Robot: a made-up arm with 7 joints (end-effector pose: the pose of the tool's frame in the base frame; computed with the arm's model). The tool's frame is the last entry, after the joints.
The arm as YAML. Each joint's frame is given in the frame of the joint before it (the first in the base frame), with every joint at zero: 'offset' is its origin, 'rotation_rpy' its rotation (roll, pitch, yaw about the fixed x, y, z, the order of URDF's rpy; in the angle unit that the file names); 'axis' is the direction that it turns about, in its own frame. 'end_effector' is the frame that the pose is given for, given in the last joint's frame.
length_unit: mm
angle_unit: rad
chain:
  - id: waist
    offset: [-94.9, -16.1, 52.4]
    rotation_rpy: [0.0, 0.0, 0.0]
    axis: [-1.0, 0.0, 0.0]
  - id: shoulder
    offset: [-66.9, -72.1, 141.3]
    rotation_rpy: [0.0, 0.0, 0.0]
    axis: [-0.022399, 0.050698, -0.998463]
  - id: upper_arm
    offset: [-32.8, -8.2, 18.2]
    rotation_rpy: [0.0, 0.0, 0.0]
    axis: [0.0, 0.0, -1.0]
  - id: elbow
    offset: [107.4, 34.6, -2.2]
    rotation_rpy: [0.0, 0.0, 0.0]
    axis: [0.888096, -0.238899, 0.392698]
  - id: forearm
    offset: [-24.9, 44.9, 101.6]
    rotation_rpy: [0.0, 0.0, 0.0]
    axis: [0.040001, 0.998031, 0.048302]
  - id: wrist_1
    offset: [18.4, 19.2, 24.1]
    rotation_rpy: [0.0, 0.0, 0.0]
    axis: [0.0, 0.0, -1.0]
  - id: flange
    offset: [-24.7, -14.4, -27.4]
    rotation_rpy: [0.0, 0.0, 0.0]
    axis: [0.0, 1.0, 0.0]
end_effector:
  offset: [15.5, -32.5, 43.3]
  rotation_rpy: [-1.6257, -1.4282, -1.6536]
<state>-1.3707 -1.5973 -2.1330 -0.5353 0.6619 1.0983 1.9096</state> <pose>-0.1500 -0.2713 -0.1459 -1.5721 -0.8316 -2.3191</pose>
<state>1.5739 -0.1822 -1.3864 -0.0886 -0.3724 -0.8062 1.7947</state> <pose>-0.2741 0.2344 -0.0158 0.6386 1.9074 -1.1681</pose>
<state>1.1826 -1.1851 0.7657 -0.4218 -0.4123 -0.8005 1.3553</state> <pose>-0.0617 0.2460 0.0961 1.3160 1.2001 -0.0554</pose>
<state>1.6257 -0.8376 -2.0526 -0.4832 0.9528 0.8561 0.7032</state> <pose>-0.3195 0.2404 0.2153 0.5448 2.2080 -0.2641</pose>
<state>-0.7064 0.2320 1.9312 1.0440 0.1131 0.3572 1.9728</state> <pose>-0.2521 -0.2477 0.1208 -0.9009 1.8997 0.1735</pose>
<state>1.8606 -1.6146 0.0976 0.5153 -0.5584 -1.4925 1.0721</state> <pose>-0.1981 0.2973 -0.0347 -1.0711 -2.1032 1.1289</pose>
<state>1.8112 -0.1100 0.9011 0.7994 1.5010 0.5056 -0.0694</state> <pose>-0.1358 0.2836 0.1568 1.2968 -0.1163 0.9090</pose>
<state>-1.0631 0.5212 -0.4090 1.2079 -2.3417 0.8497 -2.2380</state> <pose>-0.0930 -0.2785 0.1263 -0.5028 -0.5117 -0.7043</pose>
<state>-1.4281 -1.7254 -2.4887 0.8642 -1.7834 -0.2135 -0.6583</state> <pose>-0.1935 -0.2319 -0.0440 0.1356 -0.2554 1.0568</pose>
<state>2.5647 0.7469 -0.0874 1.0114 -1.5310 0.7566 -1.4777</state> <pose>-0.1381 0.1453 -0.1059 1.4554 -0.5009 -1.2435</pose>
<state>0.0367 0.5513 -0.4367 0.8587 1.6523 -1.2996 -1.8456</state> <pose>-0.1128 -0.0969 0.2316 -0.7312 1.4727 -0.6628</pose>
